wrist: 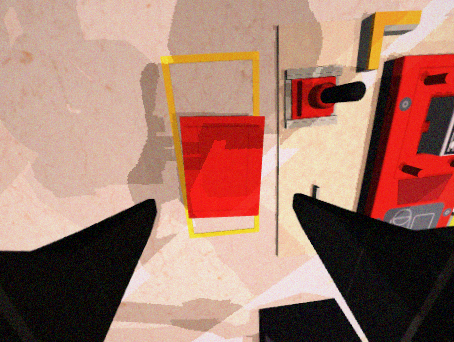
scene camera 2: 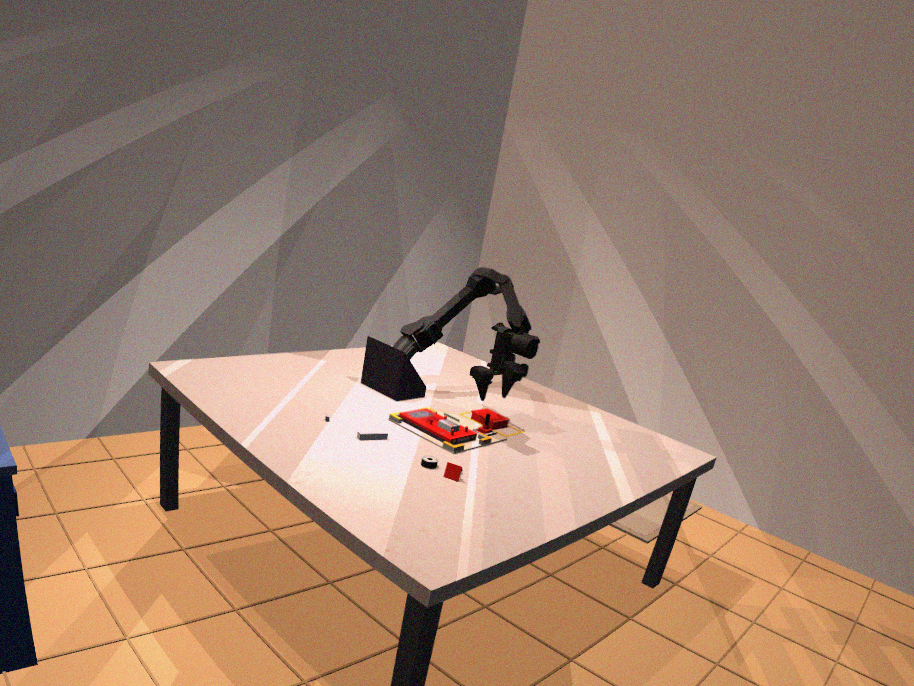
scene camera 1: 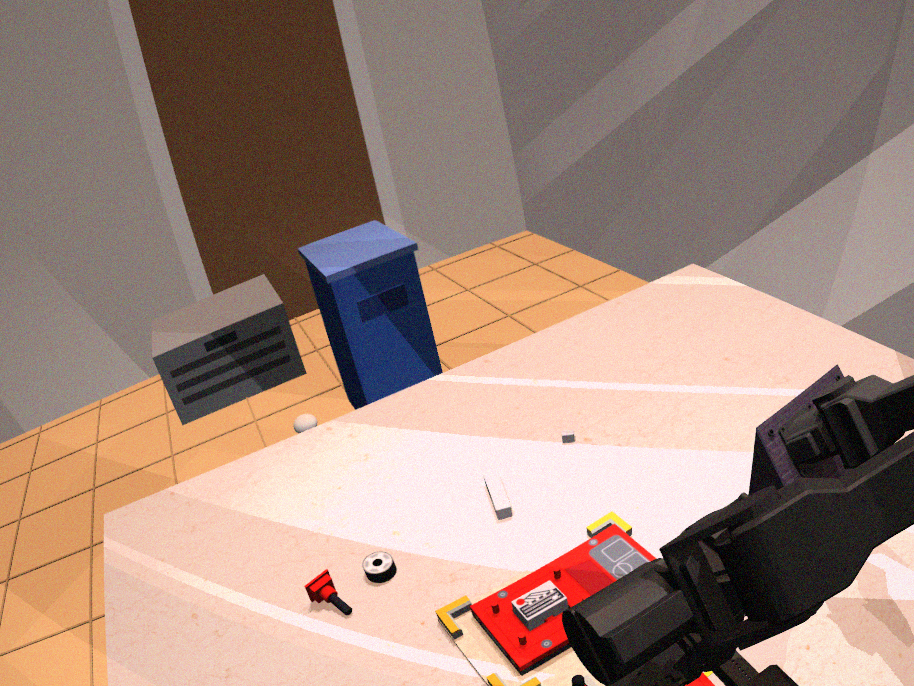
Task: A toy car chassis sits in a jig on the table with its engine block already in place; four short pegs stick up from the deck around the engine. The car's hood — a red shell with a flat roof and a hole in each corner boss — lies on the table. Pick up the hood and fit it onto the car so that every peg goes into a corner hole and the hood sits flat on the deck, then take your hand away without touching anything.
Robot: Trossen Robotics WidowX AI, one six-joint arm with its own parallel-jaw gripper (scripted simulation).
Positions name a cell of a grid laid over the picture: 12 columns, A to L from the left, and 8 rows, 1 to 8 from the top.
Labels:
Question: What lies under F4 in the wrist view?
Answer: A red hood.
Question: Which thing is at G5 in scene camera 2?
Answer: The gripper.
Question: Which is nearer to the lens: the grey engine block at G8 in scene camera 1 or the black-and-white wheel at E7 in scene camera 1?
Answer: The grey engine block.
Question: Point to a white bar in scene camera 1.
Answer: G6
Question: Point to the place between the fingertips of the gripper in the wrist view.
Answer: At F5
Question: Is the gripper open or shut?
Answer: Open.

